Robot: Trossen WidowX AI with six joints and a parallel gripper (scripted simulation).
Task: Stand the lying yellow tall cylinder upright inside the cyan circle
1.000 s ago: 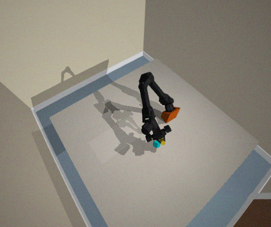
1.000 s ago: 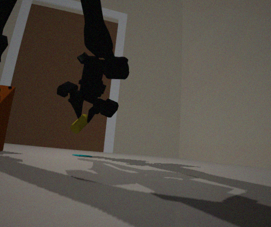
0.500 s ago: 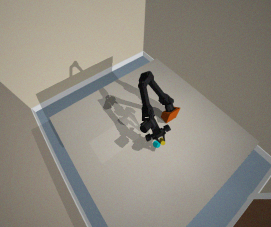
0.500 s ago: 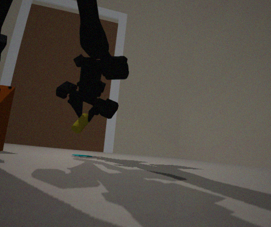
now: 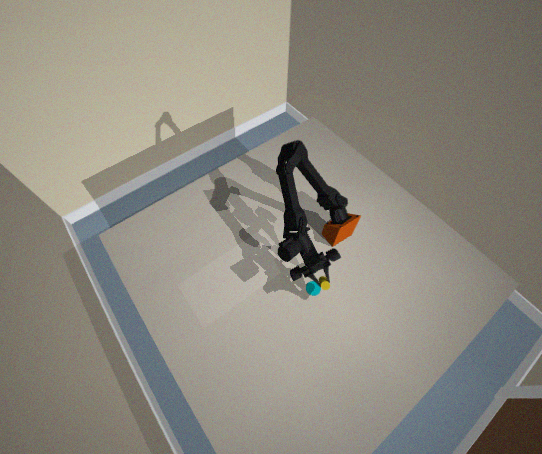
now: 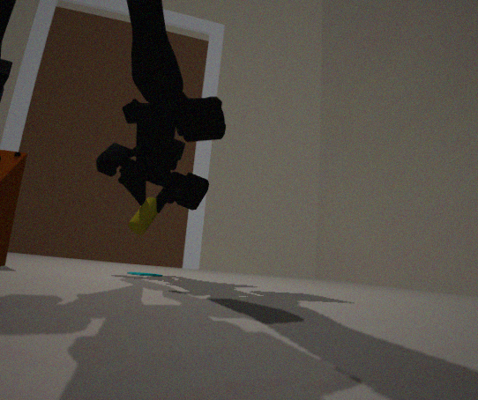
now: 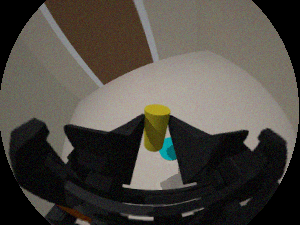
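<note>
The cyan circle is 40 mm to the right of my gripper tip and 120 mm below it. Also, from my gripper tip: yellow cylinder (10 mm behind, 10 mm to the right, 20 mm below).
</note>
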